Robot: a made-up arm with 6 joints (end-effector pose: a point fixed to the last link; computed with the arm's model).
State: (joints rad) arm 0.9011 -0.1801 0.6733 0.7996 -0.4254 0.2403
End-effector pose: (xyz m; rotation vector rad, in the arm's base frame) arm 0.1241 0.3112 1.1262 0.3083 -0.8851 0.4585
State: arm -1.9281 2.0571 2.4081 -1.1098 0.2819 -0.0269
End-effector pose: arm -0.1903 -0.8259 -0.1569 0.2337 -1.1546 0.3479
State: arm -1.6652 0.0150 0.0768 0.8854 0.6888 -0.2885
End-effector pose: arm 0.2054 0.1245 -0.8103 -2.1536 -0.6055 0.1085
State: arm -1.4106 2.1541 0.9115 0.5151 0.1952 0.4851
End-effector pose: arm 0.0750 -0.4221 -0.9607 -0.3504 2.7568 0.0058
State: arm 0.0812 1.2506 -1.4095 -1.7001 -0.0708 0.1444
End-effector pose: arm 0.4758 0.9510 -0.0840 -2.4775 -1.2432 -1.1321
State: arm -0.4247 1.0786 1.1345 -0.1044 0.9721 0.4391
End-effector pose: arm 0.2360 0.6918 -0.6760 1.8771 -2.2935 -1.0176
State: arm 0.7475 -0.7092 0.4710 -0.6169 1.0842 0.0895
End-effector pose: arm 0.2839 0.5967 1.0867 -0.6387 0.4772 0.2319
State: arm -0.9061 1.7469 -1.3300 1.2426 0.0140 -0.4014
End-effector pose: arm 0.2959 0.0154 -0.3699 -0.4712 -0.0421 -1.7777
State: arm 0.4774 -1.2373 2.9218 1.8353 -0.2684 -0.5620
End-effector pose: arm 0.0563 0.7510 0.3747 -2.2517 -0.8763 0.2732
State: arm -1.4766 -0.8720 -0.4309 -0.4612 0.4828 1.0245
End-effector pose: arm 0.0138 0.3811 -0.6497 -1.6343 1.3611 1.4077
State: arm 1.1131 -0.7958 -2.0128 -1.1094 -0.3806 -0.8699
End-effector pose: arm 0.0982 -0.0400 1.1592 1.7722 -0.3144 2.1886
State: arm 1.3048 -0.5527 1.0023 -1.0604 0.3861 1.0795
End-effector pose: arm 0.3676 0.0794 1.1424 0.4769 0.7559 1.6131
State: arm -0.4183 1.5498 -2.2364 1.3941 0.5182 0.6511
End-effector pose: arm 0.1677 0.2985 -0.1562 0.3651 0.5820 -1.4646
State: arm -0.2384 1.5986 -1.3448 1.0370 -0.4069 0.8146
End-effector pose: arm 0.2580 0.3920 -0.1847 0.5113 0.1369 -0.3777
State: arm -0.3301 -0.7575 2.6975 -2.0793 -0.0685 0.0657
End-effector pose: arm 0.0458 0.4612 0.2410 -0.0754 0.5657 -2.2014
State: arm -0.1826 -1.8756 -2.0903 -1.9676 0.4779 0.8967
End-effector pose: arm -0.4825 0.6962 0.0306 1.6545 -0.2659 -1.7927
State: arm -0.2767 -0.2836 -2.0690 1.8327 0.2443 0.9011
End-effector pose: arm -0.0672 0.4973 0.0542 0.7951 -0.9557 -0.4258
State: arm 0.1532 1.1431 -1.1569 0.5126 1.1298 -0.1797
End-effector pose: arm 0.6263 0.5684 0.0795 0.1973 1.3041 -0.2306
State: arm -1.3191 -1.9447 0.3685 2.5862 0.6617 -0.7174
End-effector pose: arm -0.0557 -0.1558 -0.8661 -1.6964 1.9578 -0.9094
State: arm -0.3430 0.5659 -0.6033 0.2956 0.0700 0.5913
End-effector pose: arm 0.5297 0.5863 0.0084 0.3208 0.4619 0.6760
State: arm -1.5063 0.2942 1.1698 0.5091 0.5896 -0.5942
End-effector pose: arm 0.3110 -0.1238 -0.9764 -2.9493 -0.1845 0.2956
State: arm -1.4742 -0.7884 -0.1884 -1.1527 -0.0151 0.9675
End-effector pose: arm 0.2163 0.2347 -0.7296 -0.7933 1.8426 1.0148
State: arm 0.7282 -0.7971 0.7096 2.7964 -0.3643 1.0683
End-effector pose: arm 0.0019 0.6256 0.6140 -2.2014 -1.7769 -0.8283
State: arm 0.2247 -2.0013 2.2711 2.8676 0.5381 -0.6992
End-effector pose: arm 0.0958 0.5594 0.0736 1.4335 1.5285 -0.4178
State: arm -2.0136 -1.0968 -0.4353 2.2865 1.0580 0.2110
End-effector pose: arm -0.4116 -0.4976 -0.6358 -0.6558 -2.0591 0.6076
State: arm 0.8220 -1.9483 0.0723 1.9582 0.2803 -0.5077
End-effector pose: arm -0.2152 0.8295 0.6212 -0.3791 2.0579 1.2653
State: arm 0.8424 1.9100 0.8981 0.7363 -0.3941 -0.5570
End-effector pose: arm 0.3229 0.9437 0.6577 0.6218 1.1383 0.9149
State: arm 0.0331 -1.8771 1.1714 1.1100 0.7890 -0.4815
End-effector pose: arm -0.1161 1.0928 0.1598 0.8947 2.3349 1.8211
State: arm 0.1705 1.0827 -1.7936 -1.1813 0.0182 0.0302
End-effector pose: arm 0.5762 0.7946 -0.0146 2.5973 0.7676 0.9184
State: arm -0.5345 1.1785 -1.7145 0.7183 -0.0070 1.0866
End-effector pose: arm 0.2551 0.2275 -0.2710 0.5726 -0.0375 -0.0224
